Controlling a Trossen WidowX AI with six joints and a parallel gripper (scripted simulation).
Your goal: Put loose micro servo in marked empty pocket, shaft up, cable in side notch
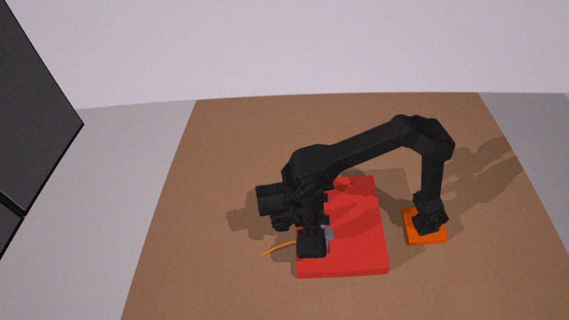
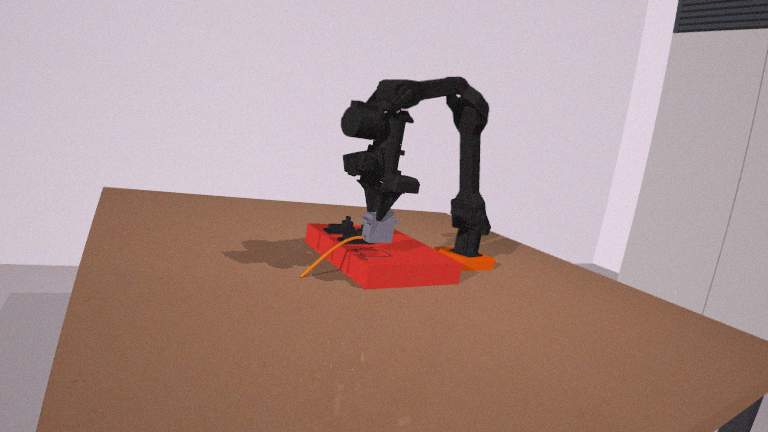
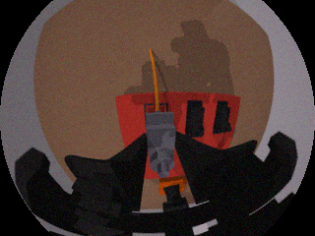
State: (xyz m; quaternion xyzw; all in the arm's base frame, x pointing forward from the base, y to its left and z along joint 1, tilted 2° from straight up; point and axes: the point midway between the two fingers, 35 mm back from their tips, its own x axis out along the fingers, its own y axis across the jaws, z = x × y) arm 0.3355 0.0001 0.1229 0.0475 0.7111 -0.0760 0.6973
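My gripper tip is now 130 mm past the red deck, 50 mm to the left of it and 100 mm above it.
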